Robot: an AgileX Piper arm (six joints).
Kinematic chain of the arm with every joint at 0, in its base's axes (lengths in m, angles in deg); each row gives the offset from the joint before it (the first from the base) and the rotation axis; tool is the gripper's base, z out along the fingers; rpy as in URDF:
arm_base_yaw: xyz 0 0 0.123 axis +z
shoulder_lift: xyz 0 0 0 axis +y
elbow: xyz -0.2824 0 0.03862 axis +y
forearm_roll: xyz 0.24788 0 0.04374 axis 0.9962 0 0.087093
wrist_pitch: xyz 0 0 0 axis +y
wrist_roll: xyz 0.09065 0 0.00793 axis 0.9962 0 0.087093
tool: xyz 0 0 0 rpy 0 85.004 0
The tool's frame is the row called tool.
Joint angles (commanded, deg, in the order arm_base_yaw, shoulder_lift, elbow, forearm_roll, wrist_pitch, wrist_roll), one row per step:
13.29, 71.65, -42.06, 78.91, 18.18, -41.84
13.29, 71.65, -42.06, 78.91, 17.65, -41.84
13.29, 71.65, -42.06, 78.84, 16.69, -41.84
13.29, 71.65, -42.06, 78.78, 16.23, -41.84
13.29, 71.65, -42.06, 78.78, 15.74, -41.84
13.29, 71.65, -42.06, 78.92, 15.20, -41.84
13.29, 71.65, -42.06, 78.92, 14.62, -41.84
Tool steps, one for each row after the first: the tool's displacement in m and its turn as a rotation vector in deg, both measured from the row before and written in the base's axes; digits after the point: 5 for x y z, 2 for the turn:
0.00047, -0.00070, 0.00003, -0.19, -0.15, -0.47
0.00083, -0.00128, 0.00004, -0.40, -0.29, -0.83
0.00039, -0.00062, 0.00001, -0.22, -0.14, -0.39
0.00042, -0.00066, 0.00004, -0.17, -0.14, -0.44
0.00047, -0.00071, 0.00010, -0.07, -0.12, -0.54
0.00048, -0.00078, 0.00006, -0.20, -0.16, -0.52

